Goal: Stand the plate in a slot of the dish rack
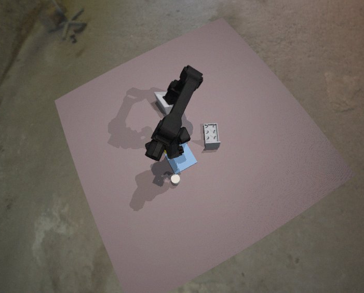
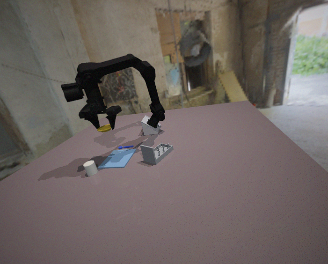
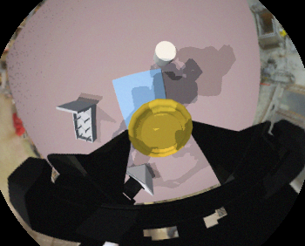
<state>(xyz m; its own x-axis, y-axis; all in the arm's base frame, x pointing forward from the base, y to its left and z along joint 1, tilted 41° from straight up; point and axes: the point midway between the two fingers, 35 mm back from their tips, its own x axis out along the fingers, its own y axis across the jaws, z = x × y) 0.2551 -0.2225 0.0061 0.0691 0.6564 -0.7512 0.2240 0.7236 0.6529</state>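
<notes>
My gripper tip is 3 cm short of the grey dish rack, 22 cm to the right of it and 13 cm above it. From my gripper tip the other things lie so: blue spoon 9 cm behind, 2 cm to the left, 15 cm below; then yellow plate 1 cm above; then light blue mat 2 cm ahead, 2 cm to the left, 15 cm below.
</notes>
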